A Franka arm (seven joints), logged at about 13 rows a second.
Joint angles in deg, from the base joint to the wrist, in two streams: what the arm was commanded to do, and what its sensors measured. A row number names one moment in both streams.
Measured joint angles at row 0:
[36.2, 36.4, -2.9, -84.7, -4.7, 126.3, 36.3]
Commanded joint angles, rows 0 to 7:
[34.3, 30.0, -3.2, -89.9, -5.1, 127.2, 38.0]
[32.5, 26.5, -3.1, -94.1, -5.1, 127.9, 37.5]
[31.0, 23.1, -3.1, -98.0, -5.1, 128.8, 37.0]
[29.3, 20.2, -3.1, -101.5, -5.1, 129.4, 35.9]
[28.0, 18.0, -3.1, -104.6, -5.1, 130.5, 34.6]
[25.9, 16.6, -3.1, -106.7, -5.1, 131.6, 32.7]
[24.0, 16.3, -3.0, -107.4, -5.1, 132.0, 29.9]
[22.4, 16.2, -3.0, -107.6, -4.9, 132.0, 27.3]
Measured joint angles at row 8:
[25.3, 18.5, -3.8, -103.4, -4.7, 129.6, 31.0]
